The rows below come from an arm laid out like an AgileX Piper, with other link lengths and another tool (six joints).
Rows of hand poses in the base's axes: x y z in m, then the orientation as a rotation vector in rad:
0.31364 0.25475 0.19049 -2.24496 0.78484 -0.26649
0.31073 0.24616 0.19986 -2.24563 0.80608 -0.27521
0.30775 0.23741 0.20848 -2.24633 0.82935 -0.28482
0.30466 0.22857 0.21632 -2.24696 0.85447 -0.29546
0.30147 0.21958 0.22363 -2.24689 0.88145 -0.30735
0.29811 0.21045 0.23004 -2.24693 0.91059 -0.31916
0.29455 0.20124 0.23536 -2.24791 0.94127 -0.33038
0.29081 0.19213 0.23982 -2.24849 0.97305 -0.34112
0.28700 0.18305 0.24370 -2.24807 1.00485 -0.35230
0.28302 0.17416 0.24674 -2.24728 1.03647 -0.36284
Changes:
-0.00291 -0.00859 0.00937 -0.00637 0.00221 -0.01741
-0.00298 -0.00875 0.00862 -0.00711 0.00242 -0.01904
-0.00309 -0.00884 0.00784 -0.00783 0.00247 -0.02058
-0.00319 -0.00899 0.00731 -0.00811 0.00220 -0.02229
-0.00336 -0.00913 0.00641 -0.00874 0.00317 -0.02368
-0.00356 -0.00921 0.00532 -0.00986 0.00453 -0.02433
-0.00374 -0.00911 0.00446 -0.00978 0.00519 -0.02493
-0.00381 -0.00908 0.00388 -0.00936 0.00468 -0.02514
-0.00398 -0.00889 0.00304 -0.00904 0.00498 -0.02481

